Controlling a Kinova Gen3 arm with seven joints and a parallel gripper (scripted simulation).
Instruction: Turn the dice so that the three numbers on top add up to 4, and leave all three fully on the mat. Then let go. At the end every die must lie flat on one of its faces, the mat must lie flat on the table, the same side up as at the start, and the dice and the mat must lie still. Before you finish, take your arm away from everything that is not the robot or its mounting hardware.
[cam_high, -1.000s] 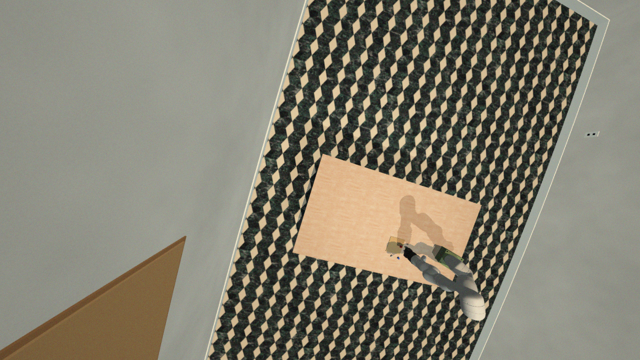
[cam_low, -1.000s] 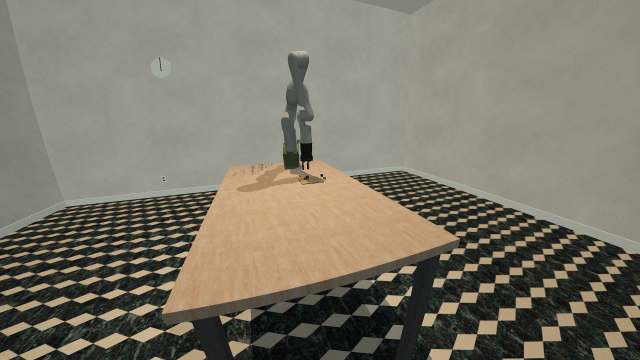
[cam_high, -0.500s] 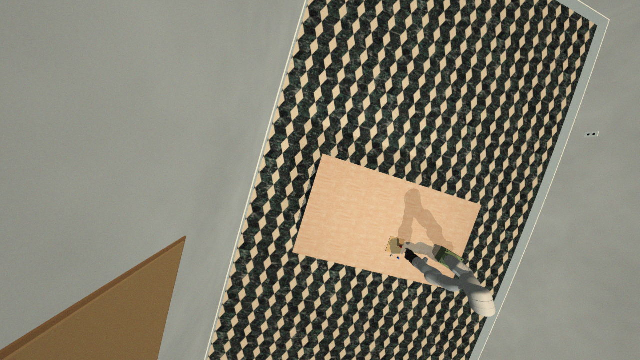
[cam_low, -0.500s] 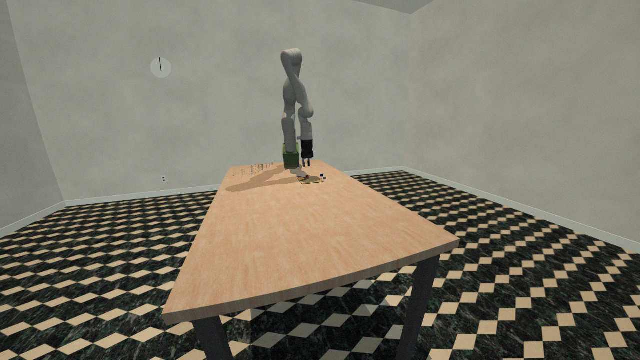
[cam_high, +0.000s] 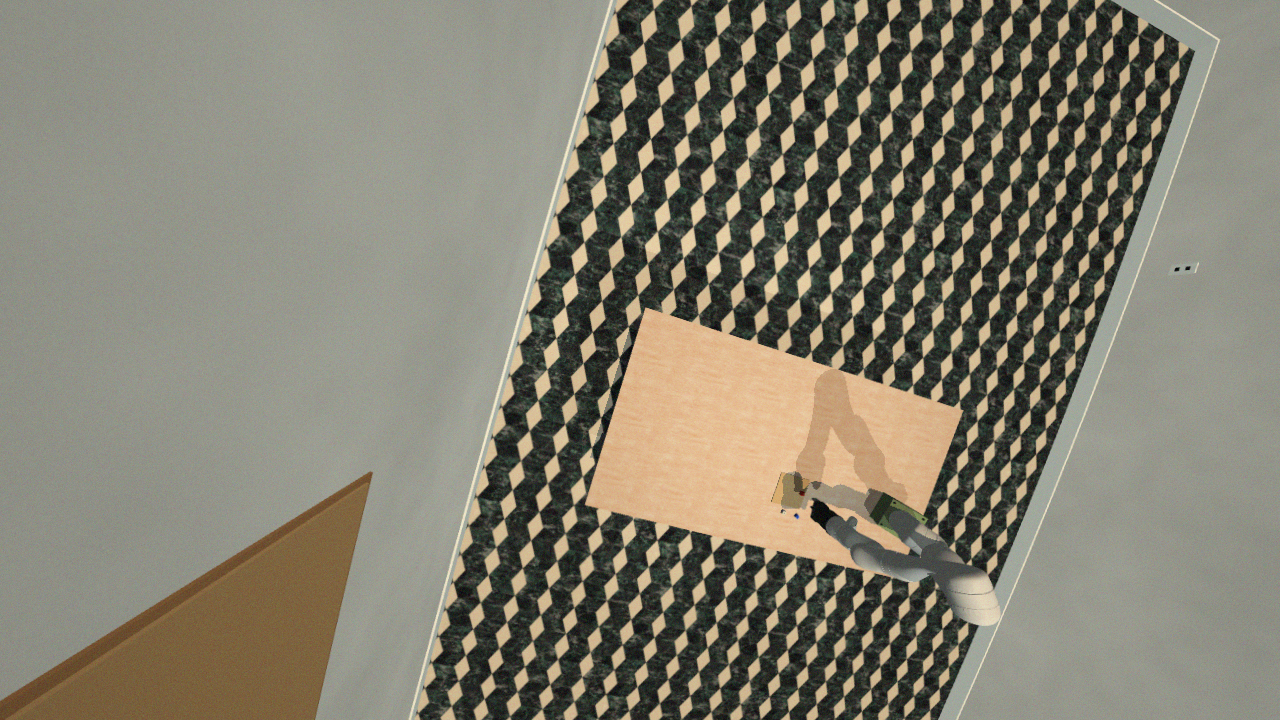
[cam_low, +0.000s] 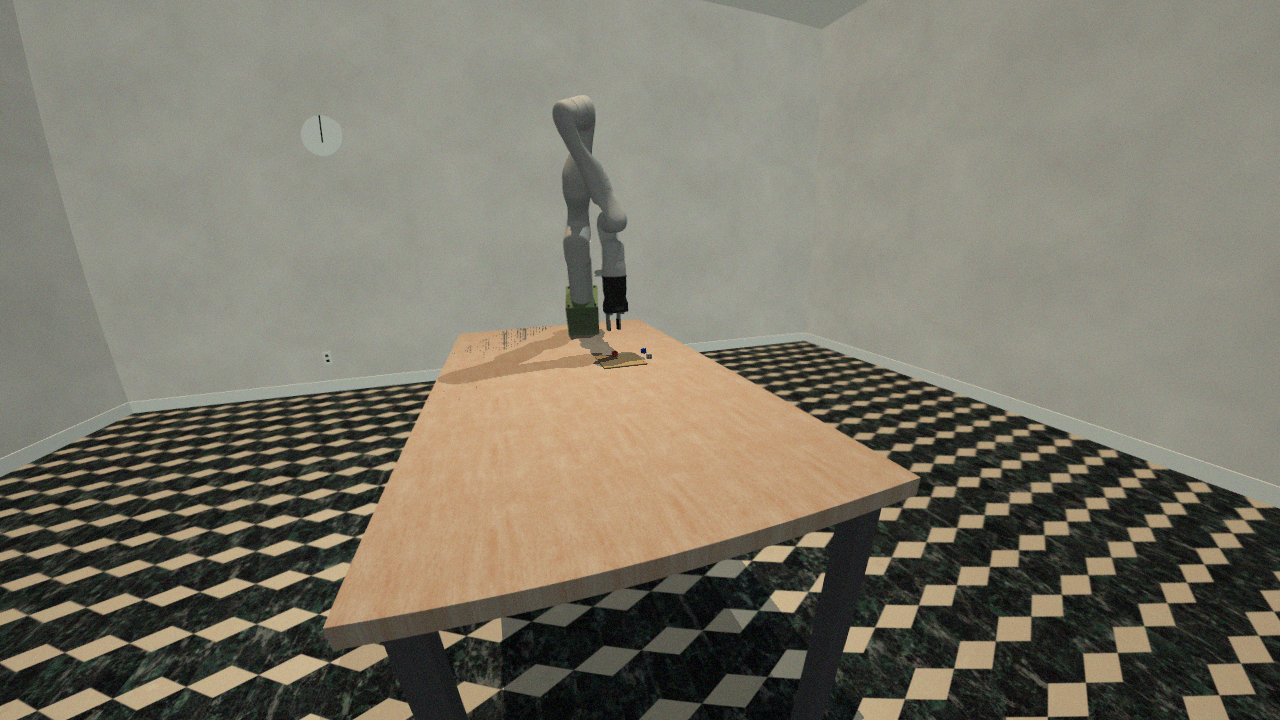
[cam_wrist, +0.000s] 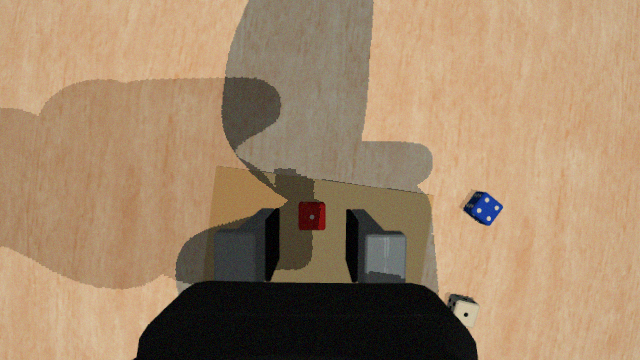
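Now: hand 110 mm to the right of the blue die, 100 mm above it and 10 mm past it. The rest, counted from my hand: tan mat: 110 mm below, 50 mm ahead; red die: 100 mm below; white die: 100 mm to the left, 100 mm below, 60 mm ahead.
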